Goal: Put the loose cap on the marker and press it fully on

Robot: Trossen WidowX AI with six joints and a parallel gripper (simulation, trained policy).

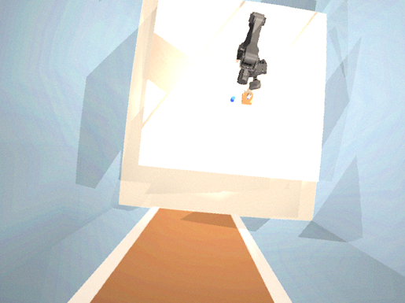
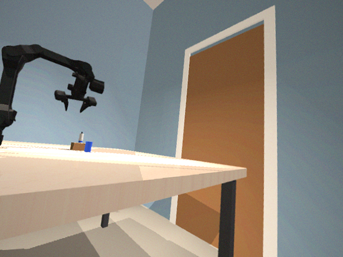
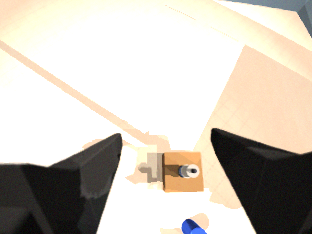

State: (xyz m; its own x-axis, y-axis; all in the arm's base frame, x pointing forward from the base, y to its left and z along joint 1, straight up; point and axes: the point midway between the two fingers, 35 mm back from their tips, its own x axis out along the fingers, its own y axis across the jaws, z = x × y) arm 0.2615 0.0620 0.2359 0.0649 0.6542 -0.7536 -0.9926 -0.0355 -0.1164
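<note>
My gripper tip is now 7 cm short of the blue cap, 12 cm to the left of it and 18 cm above it. From my gripper tip the other things lie so: holder block: 6 cm ahead, 2 cm to the right, 19 cm below.
</note>
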